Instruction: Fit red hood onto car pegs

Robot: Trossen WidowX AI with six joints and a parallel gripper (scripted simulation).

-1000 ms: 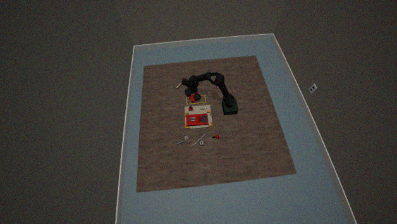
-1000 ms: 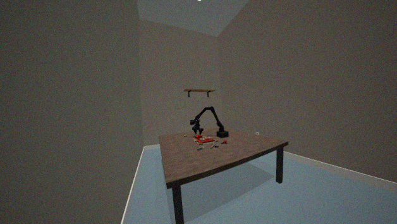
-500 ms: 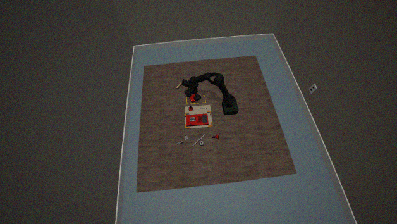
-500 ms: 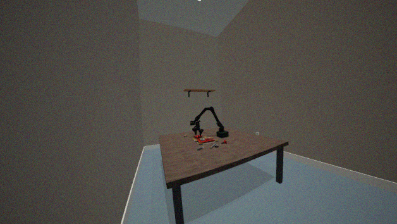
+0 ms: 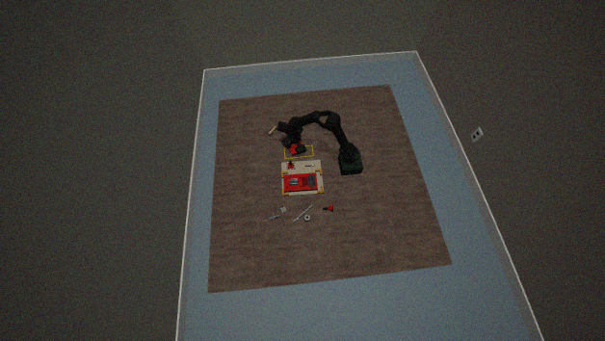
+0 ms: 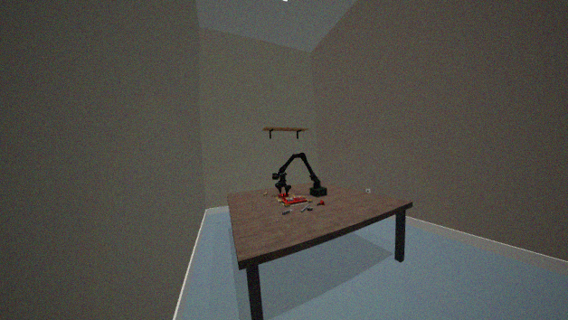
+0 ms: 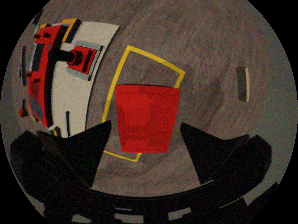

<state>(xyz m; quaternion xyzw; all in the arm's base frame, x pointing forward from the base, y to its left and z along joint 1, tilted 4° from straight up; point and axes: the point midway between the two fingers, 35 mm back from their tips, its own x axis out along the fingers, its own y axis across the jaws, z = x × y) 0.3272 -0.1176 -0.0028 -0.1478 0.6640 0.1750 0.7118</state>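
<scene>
My gripper tip is now 10 mm above the red hood. Round my gripper tip: metal rod (430 mm to the left, 40 mm behind, 20 mm below); then short wooden dowel (160 mm ahead, 140 mm to the right, 10 mm below).
</scene>
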